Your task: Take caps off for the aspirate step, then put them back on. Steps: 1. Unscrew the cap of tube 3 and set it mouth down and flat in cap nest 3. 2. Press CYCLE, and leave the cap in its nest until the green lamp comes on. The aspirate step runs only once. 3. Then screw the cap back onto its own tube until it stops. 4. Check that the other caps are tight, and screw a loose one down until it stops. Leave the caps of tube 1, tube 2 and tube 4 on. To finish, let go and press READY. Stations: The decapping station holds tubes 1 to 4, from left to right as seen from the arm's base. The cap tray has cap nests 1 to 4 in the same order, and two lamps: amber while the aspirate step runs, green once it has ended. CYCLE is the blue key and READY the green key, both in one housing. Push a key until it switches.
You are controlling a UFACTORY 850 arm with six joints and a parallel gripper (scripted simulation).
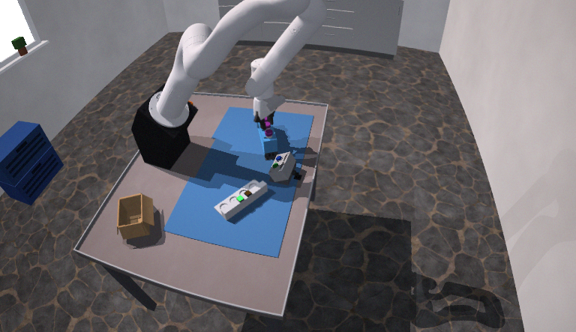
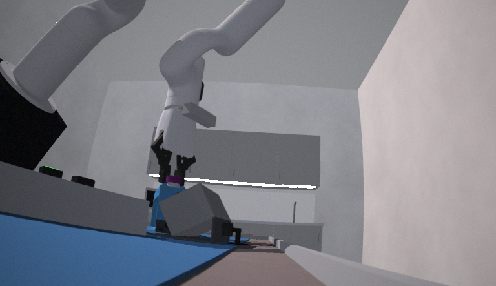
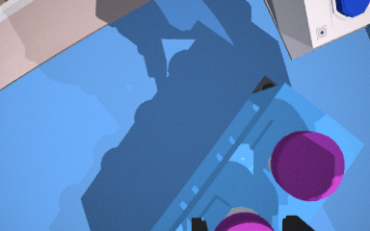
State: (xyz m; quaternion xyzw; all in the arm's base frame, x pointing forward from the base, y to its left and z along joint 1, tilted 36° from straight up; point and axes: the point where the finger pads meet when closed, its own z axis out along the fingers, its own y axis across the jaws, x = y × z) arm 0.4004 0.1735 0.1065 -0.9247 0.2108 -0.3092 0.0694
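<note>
Now: hand 10 mm above the magenta cap. From my hand the other things lie so: grey key housing 110 mm ahead, 170 mm to the right, 80 mm below; blue key 90 mm ahead, 140 mm to the right, 60 mm below; green key 90 mm ahead, 190 mm to the right, 60 mm below.
</note>
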